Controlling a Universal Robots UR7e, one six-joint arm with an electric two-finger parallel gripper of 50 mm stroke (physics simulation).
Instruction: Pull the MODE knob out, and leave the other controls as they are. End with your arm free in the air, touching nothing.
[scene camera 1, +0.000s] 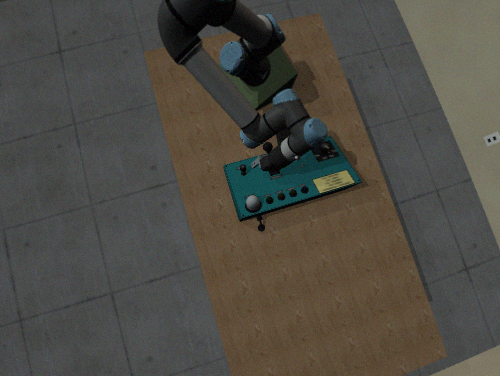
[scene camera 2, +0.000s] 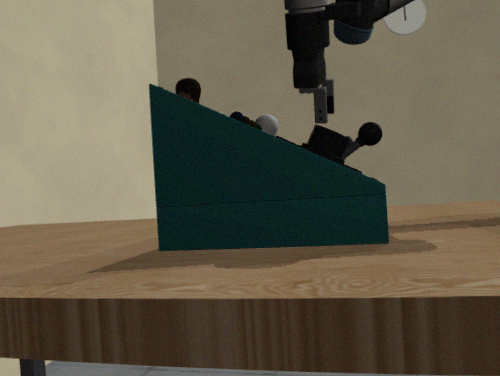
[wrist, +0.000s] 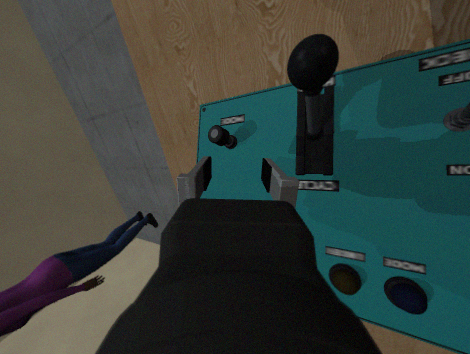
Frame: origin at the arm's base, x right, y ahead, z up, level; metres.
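Seen in the pictures: gripper, fingertip midpoint: (scene camera 1: 259, 166) (scene camera 2: 325, 117) (wrist: 236, 167); arm's base, link origin: (scene camera 1: 255, 69).
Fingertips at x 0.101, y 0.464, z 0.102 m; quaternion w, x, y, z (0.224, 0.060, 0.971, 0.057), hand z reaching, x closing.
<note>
Offsets run from my fingertips to a thing's middle. "pt": to the spot under its first point.
The MODE knob @(dx +0.055, dy -0.011, dz -0.082 m) (scene camera 1: 243, 169) (wrist: 216, 134) has a round black cap and stands on a short stem near a corner of the sloping teal panel (scene camera 1: 295, 175) (scene camera 2: 265, 190) (wrist: 380, 210). Its label lies beside it in the wrist view. I cannot make out the knob in scene camera 2. My gripper (scene camera 1: 256, 163) (scene camera 2: 324, 118) (wrist: 236, 167) is open and empty, in the air above the panel. In the wrist view its fingertips appear a little below the knob, apart from it. The knob is not between the fingers.
The black ball lever @(dx -0.060, dy -0.082, dz -0.045 m) (scene camera 1: 267, 147) (scene camera 2: 370, 134) (wrist: 313, 62) by the CYCLE label stands close beside the gripper. A white ball @(pt dx +0.056, dy +0.139, dz +0.028 m) (scene camera 1: 253, 203) (scene camera 2: 267, 124), several round buttons and a yellow plate @(pt dx -0.283, dy +0.117, dz -0.018 m) (scene camera 1: 334, 181) sit farther up the panel. A person (wrist: 50, 272) shows beyond the table.
</note>
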